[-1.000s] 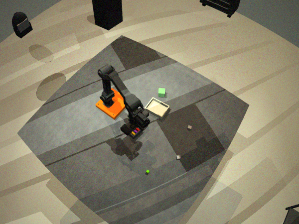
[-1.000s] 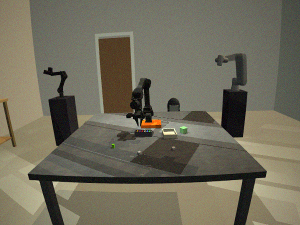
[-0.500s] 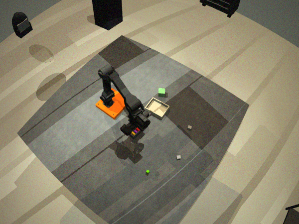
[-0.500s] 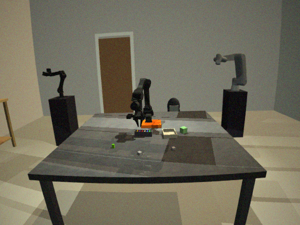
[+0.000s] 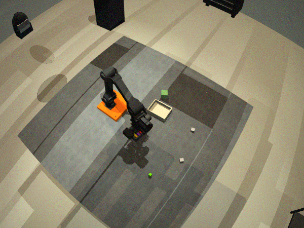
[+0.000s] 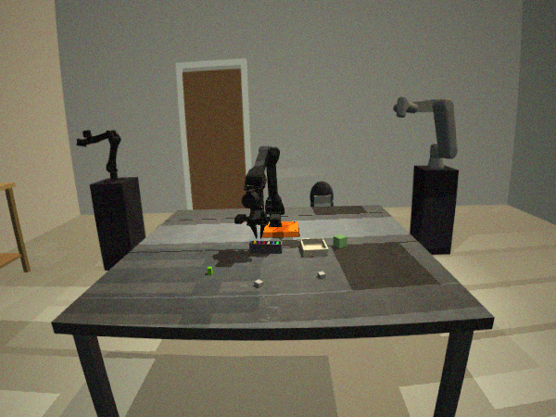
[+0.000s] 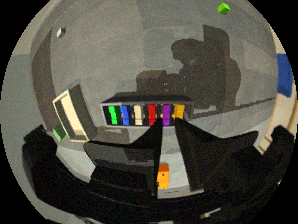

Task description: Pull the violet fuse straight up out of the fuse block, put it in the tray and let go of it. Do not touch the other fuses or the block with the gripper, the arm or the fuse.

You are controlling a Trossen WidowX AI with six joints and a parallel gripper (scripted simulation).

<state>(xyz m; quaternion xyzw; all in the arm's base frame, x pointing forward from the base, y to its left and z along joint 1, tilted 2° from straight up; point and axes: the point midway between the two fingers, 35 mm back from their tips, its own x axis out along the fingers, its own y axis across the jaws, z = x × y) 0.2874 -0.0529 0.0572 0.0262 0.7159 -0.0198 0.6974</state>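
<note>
Now: the beige tray 23 cm to the left of my gripper tip, 6 cm below it and 1 cm behind it. Also, from my gripper tip: light green cube 35 cm to the left, 6 cm behind, 4 cm below.
</note>
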